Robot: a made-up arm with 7 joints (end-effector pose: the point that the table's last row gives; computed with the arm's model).
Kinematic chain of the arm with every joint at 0, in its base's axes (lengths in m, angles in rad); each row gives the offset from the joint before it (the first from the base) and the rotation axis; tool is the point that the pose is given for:
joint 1: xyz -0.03 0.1 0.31 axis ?
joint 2: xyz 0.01 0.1 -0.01 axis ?
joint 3: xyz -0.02 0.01 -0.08 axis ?
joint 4: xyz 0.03 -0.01 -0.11 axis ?
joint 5: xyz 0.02 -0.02 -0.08 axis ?
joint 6: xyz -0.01 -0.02 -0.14 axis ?
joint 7: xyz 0.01 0.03 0 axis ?
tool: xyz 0.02 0.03 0
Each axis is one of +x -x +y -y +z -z.
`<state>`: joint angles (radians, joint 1 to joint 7).
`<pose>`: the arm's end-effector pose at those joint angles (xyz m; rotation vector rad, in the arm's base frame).
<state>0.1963 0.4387 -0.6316 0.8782 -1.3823 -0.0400 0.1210</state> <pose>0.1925 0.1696 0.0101 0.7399 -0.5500 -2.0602</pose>
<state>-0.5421 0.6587 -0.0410 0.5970 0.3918 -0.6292 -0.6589</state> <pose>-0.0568 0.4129 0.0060 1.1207 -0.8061 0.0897</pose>
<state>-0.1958 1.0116 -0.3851 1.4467 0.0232 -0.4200 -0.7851</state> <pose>0.1282 0.3193 0.1063 0.7974 -1.6934 -0.5333</pose>
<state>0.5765 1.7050 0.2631 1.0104 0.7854 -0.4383 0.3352</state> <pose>0.0763 0.4850 0.5074 1.2015 -2.2129 -0.4555</pose>
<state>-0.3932 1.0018 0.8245 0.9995 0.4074 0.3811 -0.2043</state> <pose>0.0938 0.5489 0.2504 1.1205 -0.7970 0.5609</pose>
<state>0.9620 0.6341 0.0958 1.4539 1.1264 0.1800 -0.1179</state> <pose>0.2427 0.3637 0.4099 -0.5141 -2.2507 0.4544</pose>
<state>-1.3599 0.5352 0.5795 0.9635 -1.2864 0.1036 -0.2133</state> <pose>-0.1591 0.4292 0.0619 0.7347 0.6045 -1.5435</pose>
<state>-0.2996 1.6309 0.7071 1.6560 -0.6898 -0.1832 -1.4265</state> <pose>0.1678 0.3266 0.3785 -1.6044 1.7525 0.5067</pose>
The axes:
joint 1: -y
joint 2: +x
joint 3: +z
joint 4: -y
joint 5: +z
joint 6: +y
joint 7: -x

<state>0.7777 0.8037 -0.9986 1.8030 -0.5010 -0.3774 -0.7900</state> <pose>0.1783 0.1599 0.2326 0.5227 -2.7868 -1.0446</pose>
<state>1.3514 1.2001 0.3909 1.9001 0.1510 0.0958 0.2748</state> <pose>-0.0468 0.3186 0.5244 -1.6066 2.5842 0.3041</pose>
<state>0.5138 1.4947 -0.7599 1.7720 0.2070 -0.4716 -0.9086</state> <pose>0.1672 0.3228 0.2451 0.8778 -2.2632 -0.6257</pose>
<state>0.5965 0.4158 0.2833 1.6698 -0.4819 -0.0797 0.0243</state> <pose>0.2013 0.3130 0.3667 1.1498 -2.1204 -0.2739</pose>
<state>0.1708 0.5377 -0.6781 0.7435 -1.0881 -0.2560 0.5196</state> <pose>0.1772 0.2237 -0.0218 0.1382 -0.1213 -1.9948</pose>
